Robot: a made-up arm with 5 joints.
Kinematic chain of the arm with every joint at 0, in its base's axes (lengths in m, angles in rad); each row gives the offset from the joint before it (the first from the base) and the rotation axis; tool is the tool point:
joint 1: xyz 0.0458 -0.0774 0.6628 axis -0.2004 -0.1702 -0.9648
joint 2: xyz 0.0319 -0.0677 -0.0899 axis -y
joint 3: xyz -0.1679 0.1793 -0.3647 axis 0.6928 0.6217 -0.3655
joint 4: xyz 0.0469 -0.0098 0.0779 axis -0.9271 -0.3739 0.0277
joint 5: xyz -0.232 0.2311 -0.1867 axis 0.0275 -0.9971 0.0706
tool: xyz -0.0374 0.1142 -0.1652
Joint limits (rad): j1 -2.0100..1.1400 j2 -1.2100..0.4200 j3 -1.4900..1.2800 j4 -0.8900..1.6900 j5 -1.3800..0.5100
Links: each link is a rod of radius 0.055 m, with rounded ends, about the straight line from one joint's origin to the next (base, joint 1, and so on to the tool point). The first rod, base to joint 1, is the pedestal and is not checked.
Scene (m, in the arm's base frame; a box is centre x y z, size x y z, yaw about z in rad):
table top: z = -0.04
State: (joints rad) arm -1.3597 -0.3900 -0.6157 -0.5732 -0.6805
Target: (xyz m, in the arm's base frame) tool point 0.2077 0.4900 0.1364
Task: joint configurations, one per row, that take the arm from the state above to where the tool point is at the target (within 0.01 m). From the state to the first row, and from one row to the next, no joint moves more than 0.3 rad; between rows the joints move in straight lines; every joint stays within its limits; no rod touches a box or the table.
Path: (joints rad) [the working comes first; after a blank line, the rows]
Joints at the target: 0.8012 0.1705 0.0674 -0.6602 -0.2546
Straight joint move there: clear.

1: -1.0896 -0.3199 -0.5303 -0.5841 -0.6273
2: -0.8195 -0.2499 -0.4449 -0.5950 -0.5740
3: -0.5494 -0.1798 -0.3595 -0.6058 -0.5208
4: -0.2792 -0.1097 -0.2741 -0.6167 -0.4676
5: -0.0091 -0.0397 -0.1887 -0.6276 -0.4143
6: 0.2610 0.0304 -0.1033 -0.6385 -0.3611
7: 0.5311 0.1005 -0.0180 -0.6494 -0.3079
8: 0.8012 0.1705 0.0674 -0.6602 -0.2546

